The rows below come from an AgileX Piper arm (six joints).
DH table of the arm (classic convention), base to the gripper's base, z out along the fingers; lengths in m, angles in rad. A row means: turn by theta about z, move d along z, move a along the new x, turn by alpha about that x. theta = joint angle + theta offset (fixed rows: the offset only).
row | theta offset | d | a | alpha
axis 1 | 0 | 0.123 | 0 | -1.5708
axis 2 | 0.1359 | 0 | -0.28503 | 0
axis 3 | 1.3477 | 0 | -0.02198 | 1.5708
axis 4 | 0 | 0.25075 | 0 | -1.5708
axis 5 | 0 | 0 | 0 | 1.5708
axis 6 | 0 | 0.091 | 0 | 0
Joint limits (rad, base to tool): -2.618..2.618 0..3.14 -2.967..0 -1.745..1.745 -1.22..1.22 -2.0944..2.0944
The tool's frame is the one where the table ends.
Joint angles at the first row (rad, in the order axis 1, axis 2, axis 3, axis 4, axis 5, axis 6):
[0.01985 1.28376 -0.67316 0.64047 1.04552 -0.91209]
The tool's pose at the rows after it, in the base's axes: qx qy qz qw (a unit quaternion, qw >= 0); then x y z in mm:
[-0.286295 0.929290 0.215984 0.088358 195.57 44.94 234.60]
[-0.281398 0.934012 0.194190 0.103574 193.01 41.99 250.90]
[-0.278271 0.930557 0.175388 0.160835 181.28 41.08 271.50]
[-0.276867 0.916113 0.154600 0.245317 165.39 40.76 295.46]
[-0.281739 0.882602 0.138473 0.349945 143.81 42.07 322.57]
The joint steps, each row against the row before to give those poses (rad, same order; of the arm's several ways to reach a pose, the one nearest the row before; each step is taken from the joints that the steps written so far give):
[-0.00001 -0.00220 -0.07239 -0.11686 0.07941 0.10343]
[-0.00001 -0.04660 -0.03600 -0.04599 0.02365 0.05668]
[0.00000 -0.10319 -0.00456 -0.00403 -0.02184 0.02426]
[-0.00001 -0.12825 -0.00001 0.01405 -0.05313 0.00472]
[0.00006 -0.14630 0.00000 0.04824 -0.06941 -0.03059]

